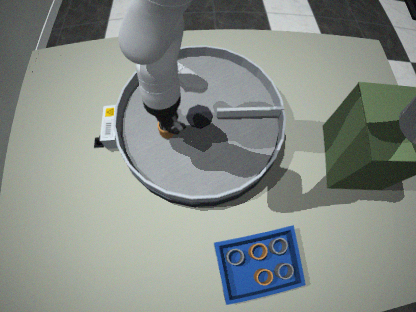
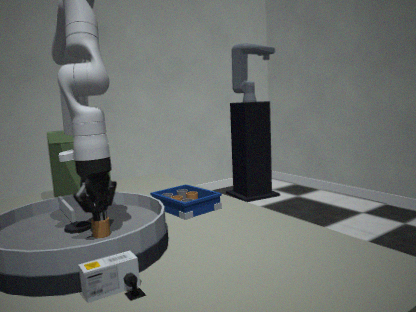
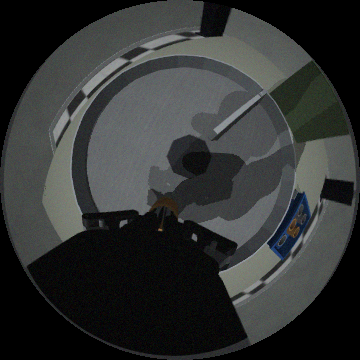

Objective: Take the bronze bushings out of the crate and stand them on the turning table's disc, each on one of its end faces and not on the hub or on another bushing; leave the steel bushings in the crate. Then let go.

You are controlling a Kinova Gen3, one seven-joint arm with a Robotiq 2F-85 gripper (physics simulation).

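Places are measured from the arm's base along level axes (x ahead, y left, z up), in centimetres.
Pixels of known places: gripper, fingertip midpoint: (image 1: pixel 166 128) (image 2: pixel 101 227) (image 3: pixel 163 212).
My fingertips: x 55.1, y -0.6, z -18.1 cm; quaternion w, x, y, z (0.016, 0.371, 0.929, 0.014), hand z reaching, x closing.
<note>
For each thing: its top centre in the pictures, then the offset to it from my fingertips. "pt": a spot on its surface instead.
- bronze bushing at its top centre: (image 3: pixel 161 217) (image 1: pixel 165 124) (image 2: pixel 100 218) dx -0.1, dy +0.0, dz +2.1 cm
- turning table's disc at its top centre: (image 3: pixel 189 155) (image 1: pixel 199 115) (image 2: pixel 77 225) dx -7.4, dy -4.7, dz -0.9 cm
- dark hub at its top centre: (image 3: pixel 189 155) (image 1: pixel 199 115) (image 2: pixel 77 225) dx -7.4, dy -4.7, dz -0.9 cm
- blue crate at its top centre: (image 1: pixel 261 265) (image 2: pixel 185 193) (image 3: pixel 295 230) dx -25.0, dy +29.7, dz -2.0 cm
- raised bar at a spot on its surface: (image 3: pixel 240 114) (image 1: pixel 249 116) pt dx -20.0, dy -6.2, dz -1.7 cm
- white box at a spot on its surface: (image 2: pixel 110 277) pt dx +17.8, dy -1.2, dz -3.5 cm
My gripper (image 1: pixel 171 127) (image 2: pixel 101 217) (image 3: pixel 163 212) is shut on the wall of a bronze bushing (image 1: pixel 163 132) (image 2: pixel 101 228) (image 3: pixel 163 202), which is upright. It is at or just above the turning table's disc (image 1: pixel 165 162) (image 3: pixel 125 115), beside the dark hub (image 1: pixel 200 116) (image 2: pixel 77 227) (image 3: pixel 186 151); contact with the disc is hard to tell. In the blue crate (image 1: pixel 221 275) (image 2: pixel 199 207) are two bronze bushings, one (image 1: pixel 251 251) in the upper row and one (image 1: pixel 256 277) in the lower, and three steel bushings (image 1: pixel 227 257) (image 1: pixel 271 246) (image 1: pixel 277 271).
A raised bar (image 1: pixel 250 113) (image 3: pixel 240 114) runs from near the hub to the turning table's rim wall (image 1: pixel 200 197). A green block (image 1: pixel 347 150) (image 3: pixel 312 107) stands right of it. A white box (image 1: pixel 108 122) (image 2: pixel 110 277) stands against the table's outer side. A dark pedestal (image 2: pixel 251 150) stands behind.
</note>
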